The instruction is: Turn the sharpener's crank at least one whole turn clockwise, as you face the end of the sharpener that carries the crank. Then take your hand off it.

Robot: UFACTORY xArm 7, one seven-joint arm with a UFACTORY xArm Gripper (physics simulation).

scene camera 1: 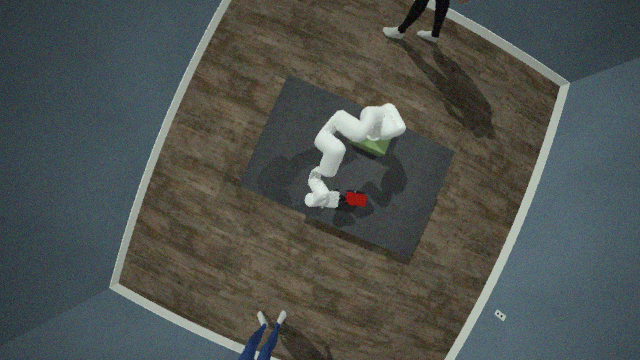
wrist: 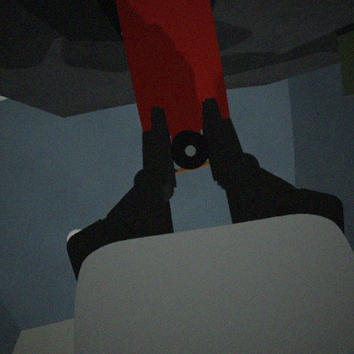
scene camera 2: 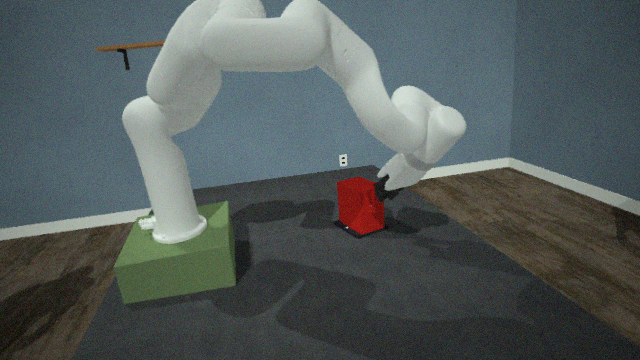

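Note:
The sharpener is a red box, upright on a thin black base. Its crank's round black knob with a grey centre shows in the wrist view beyond the lower end of the red body. My gripper is at the crank end, shut on the knob, one black finger on each side of it. The fingertips overlap the red body in the wrist view. The crank's arm is hidden behind the knob and fingers, and the knob is hidden in both scene views.
A green block bears the arm's base, on the same dark mat as the sharpener. An orange shelf is on the wall. Two people's legs show at the room's edges, off the mat.

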